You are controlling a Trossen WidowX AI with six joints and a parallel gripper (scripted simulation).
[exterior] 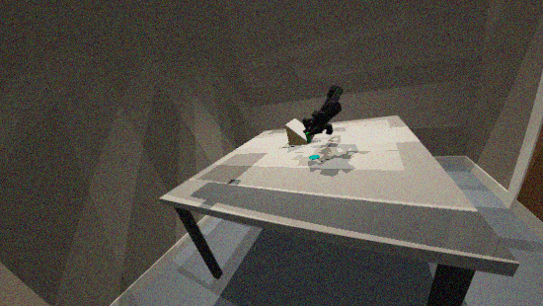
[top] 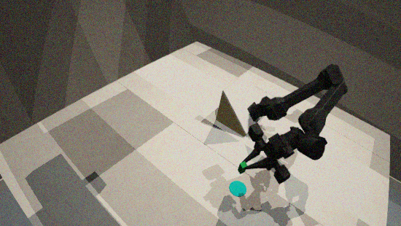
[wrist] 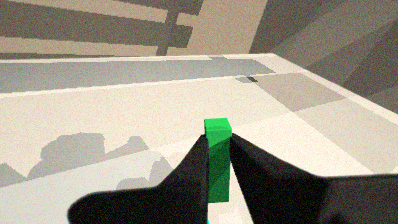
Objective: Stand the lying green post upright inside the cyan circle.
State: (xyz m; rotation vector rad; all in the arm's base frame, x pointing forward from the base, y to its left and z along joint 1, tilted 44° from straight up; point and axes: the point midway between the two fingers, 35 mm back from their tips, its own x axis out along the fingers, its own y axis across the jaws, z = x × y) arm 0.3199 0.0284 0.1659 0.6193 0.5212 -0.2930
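Now: gripper tip 20 mm past the cyan circle, 10 mm to the right of it and 140 mm above it. Round my gripper tip: green post: 10 mm behind, 20 mm below.
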